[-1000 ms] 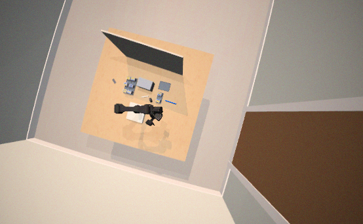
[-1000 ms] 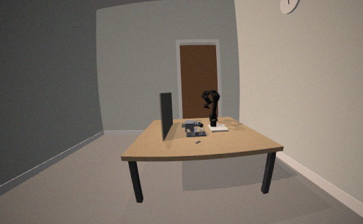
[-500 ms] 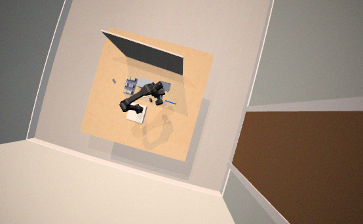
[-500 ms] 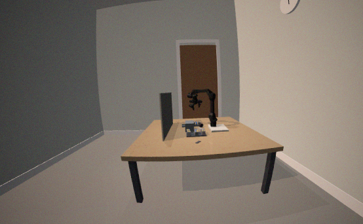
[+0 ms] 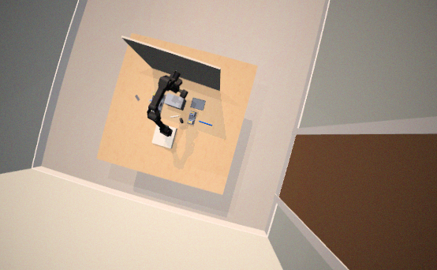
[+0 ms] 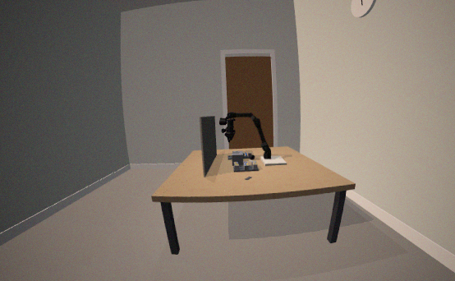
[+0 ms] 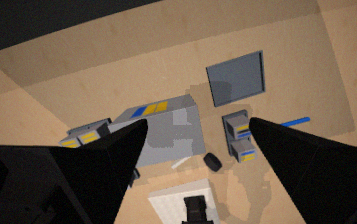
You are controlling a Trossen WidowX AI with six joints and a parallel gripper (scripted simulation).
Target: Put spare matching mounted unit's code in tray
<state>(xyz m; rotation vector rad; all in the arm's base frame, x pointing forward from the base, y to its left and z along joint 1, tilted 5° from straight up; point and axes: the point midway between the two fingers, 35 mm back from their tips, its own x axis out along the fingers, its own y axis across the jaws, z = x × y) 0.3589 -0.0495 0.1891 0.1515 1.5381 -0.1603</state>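
Right now the flat grey holder plate is 19 cm below my gripper tip, 16 cm behind it and 12 cm to the right of it. From my gripper tip the other things lie so: tall panel (18 cm ahead, 6 cm to the left, 2 cm above); then mounted unit (15 cm below, 7 cm to the left, 7 cm behind); then grey tray (20 cm below, 13 cm to the right, 1 cm behind).
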